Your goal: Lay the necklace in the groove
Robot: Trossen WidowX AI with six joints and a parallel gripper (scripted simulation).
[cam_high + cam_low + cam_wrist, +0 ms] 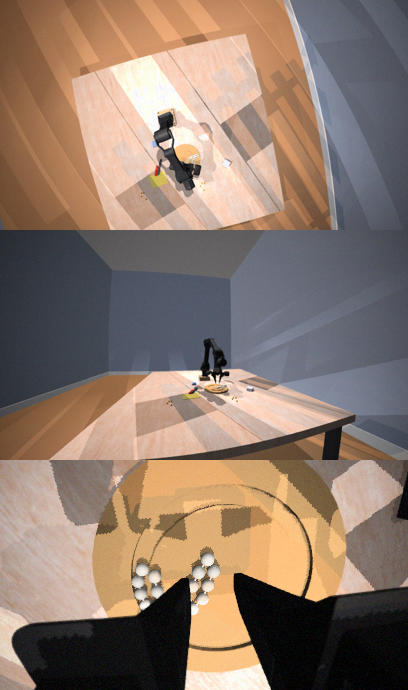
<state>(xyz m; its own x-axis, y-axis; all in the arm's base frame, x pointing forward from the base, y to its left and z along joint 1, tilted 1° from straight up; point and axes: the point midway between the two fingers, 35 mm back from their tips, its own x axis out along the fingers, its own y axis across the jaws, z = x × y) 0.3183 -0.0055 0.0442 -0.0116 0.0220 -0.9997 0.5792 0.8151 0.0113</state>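
Right now the round bead board is 4 cm below my gripper tip and 3 cm behind it. Round my gripper tip: blue block 20 cm behind, 14 cm to the right, 4 cm below; then yellow note 23 cm to the right, 5 cm below, 4 cm ahead; then red marker 20 cm to the right, 5 cm below, 3 cm behind.
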